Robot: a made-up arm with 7 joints.
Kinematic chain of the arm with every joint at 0, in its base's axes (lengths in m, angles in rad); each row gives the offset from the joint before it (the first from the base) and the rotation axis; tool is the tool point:
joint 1: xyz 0 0 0.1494 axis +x
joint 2: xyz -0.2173 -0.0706 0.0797 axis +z
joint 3: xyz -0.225 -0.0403 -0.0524 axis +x
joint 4: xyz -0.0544 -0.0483 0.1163 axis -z
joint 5: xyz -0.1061 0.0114 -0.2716 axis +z
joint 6: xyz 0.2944 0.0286 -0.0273 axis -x
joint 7: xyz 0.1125 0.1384 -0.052 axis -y
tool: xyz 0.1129 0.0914 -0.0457
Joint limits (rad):
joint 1: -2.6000..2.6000
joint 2: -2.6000..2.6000
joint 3: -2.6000..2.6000
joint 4: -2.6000..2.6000
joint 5: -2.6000..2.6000
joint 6: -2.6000..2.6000
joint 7: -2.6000..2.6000
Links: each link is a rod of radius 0.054 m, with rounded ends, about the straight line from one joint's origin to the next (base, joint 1, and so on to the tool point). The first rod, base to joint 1, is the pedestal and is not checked.
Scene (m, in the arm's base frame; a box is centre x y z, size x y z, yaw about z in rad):
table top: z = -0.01
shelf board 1: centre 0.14 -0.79 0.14 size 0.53 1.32 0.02 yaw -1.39
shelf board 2: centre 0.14 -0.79 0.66 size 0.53 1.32 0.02 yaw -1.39
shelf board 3: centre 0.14 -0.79 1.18 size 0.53 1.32 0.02 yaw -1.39
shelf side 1: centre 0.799 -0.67 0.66 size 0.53 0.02 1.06 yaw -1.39
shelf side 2: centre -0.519 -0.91 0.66 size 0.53 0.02 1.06 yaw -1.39
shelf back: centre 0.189 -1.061 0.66 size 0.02 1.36 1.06 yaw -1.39
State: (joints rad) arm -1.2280 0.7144 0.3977 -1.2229 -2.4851 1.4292 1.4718
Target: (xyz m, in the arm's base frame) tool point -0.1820 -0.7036 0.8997
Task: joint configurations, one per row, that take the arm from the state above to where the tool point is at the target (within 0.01 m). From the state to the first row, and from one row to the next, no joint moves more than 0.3 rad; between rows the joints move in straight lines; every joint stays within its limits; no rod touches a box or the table.
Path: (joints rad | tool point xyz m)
1: -1.4716 0.6616 0.4364 -1.2641 -2.3101 1.3328 1.6259 | -0.0173 -0.5471 0.3812
2: -1.7151 0.6088 0.4751 -1.3053 -2.1350 1.2363 1.7801 | -0.0371 -0.4400 0.3782
3: -1.9587 0.5560 0.5138 -1.3465 -1.9600 1.1399 1.9342 | -0.0742 -0.3506 0.3538
4: -1.8034 0.4898 0.3232 -1.1150 -2.0061 1.2996 1.6490 | -0.0295 -0.3825 0.5421
5: -1.6481 0.4237 0.1326 -0.8836 -2.0522 1.4593 1.3638 | -0.0793 -0.3989 0.7408
6: -1.4928 0.3576 -0.0580 -0.6521 -2.0983 1.6190 1.0785 | -0.2355 -0.4106 0.8997
7: -1.3148 0.6489 -0.0829 -0.5284 -2.3491 1.7201 0.9334 | -0.2144 -0.5505 0.9332
8: -1.1367 0.9403 -0.1078 -0.4048 -2.6000 1.8212 0.7883 | -0.1820 -0.7036 0.8997

